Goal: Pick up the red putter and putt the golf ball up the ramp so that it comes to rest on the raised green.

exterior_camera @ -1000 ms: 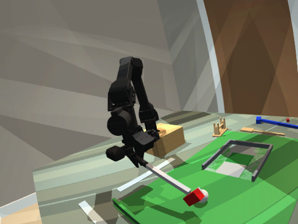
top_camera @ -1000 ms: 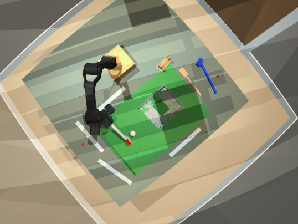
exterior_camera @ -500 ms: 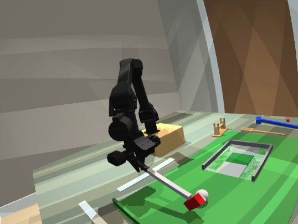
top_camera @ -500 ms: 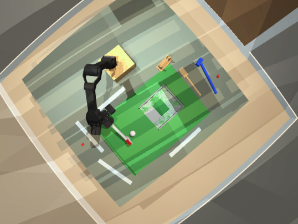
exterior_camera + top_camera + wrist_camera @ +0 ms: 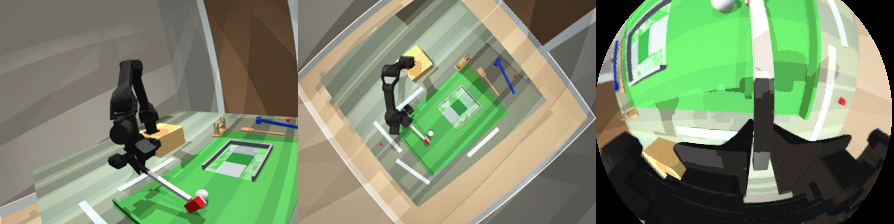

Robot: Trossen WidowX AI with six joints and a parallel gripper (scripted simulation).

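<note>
Now: gripper tip 120 mm short of the red putter and 30 mm to the right of it. Round my gripper tip: blue putter 120 mm ahead, 790 mm to the left, 60 mm below; then white golf ball 200 mm ahead, 90 mm to the left, 50 mm below; then wooden rack 120 mm behind, 560 mm to the left, 40 mm below.
</note>
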